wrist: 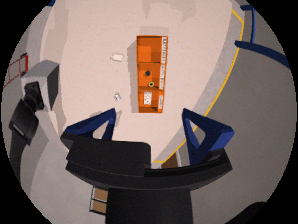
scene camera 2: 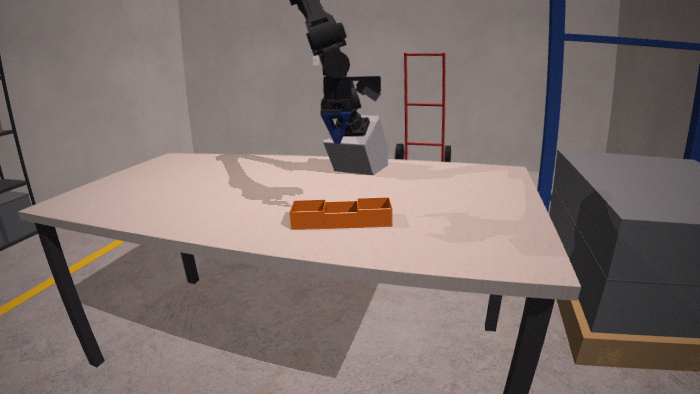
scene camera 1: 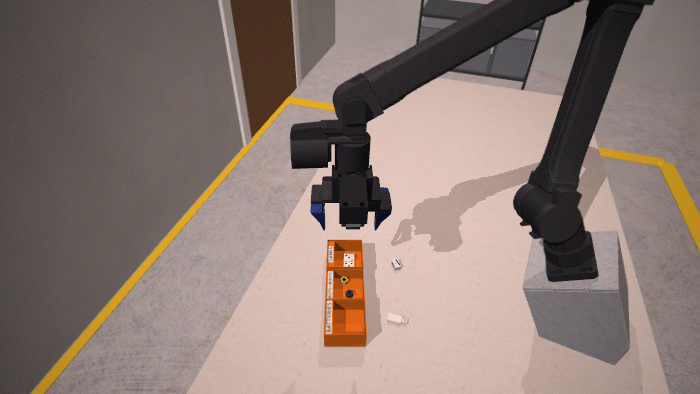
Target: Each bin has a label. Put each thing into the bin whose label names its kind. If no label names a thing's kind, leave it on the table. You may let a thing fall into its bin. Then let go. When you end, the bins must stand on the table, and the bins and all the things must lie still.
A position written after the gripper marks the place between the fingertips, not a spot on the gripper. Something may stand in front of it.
In view: the gripper (scene camera 1: 349,228) and an orange three-compartment bin (scene camera 1: 345,318).
The orange three-compartment bin is seen too in the wrist view (wrist: 150,48) and in scene camera 2 (scene camera 2: 373,212). The gripper also shows in the wrist view (wrist: 149,111) and in scene camera 2 (scene camera 2: 337,139).
